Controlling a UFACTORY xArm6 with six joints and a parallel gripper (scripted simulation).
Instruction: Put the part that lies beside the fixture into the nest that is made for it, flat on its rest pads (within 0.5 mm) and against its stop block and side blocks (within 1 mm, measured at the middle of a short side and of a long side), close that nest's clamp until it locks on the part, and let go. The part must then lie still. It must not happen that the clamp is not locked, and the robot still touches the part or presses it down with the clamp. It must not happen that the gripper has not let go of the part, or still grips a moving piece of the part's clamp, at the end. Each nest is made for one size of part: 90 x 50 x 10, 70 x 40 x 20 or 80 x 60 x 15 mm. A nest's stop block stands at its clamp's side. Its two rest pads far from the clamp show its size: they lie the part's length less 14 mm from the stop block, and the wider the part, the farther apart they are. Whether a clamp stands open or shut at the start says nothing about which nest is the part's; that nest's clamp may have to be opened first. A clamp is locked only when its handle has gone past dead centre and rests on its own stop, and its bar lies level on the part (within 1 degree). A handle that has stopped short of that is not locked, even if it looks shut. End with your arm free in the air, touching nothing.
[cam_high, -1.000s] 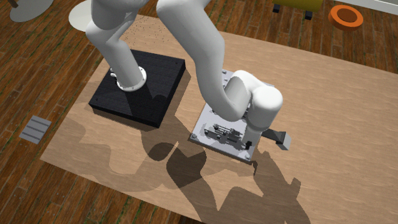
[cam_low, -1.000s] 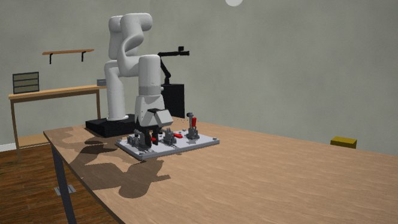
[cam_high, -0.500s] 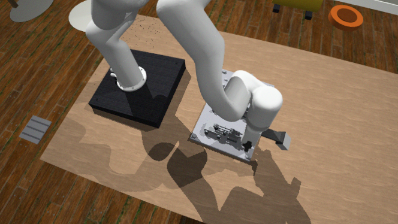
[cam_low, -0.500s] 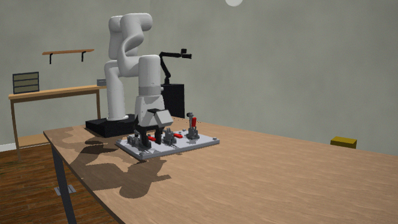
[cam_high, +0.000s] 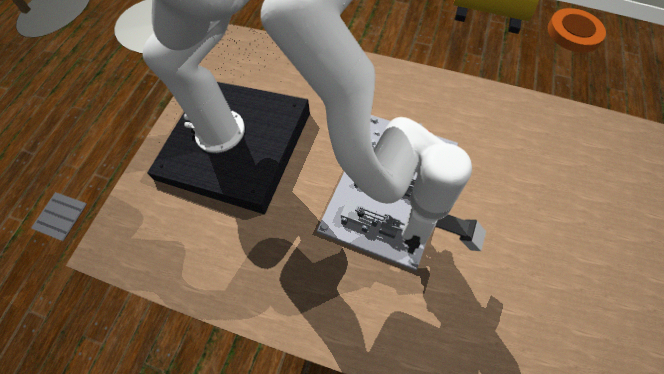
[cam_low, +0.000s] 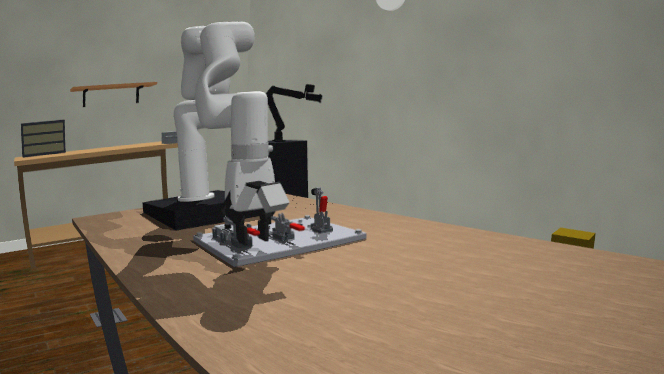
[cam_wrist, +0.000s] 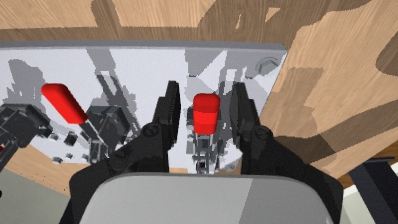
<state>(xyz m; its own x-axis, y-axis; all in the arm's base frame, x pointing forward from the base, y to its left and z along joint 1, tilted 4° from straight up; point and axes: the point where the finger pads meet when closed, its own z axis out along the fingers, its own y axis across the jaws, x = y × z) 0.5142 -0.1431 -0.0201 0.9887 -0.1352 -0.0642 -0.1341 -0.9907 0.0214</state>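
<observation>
The clamp is 6 cm behind my hand and 1 cm to the left of it. Also, from my hand: fixture plate (7 cm behind, 12 cm to the left, 5 cm below); then grey block (13 cm behind, 2 cm to the left, 2 cm below).
</observation>
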